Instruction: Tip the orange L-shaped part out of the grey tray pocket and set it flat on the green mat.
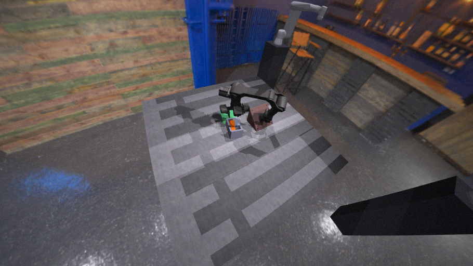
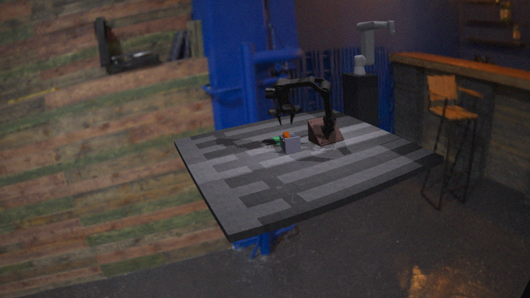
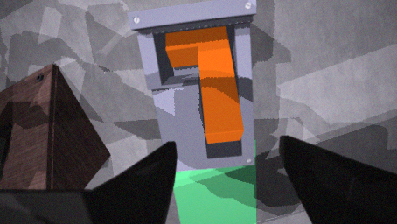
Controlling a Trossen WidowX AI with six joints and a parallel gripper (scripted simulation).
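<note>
My gripper tip is 10 cm above the orange L-shaped part, 3 cm to the right of it and 1 cm past it. Round my gripper tip: green mat (16 cm below, 14 cm to the right, 4 cm behind).
</note>
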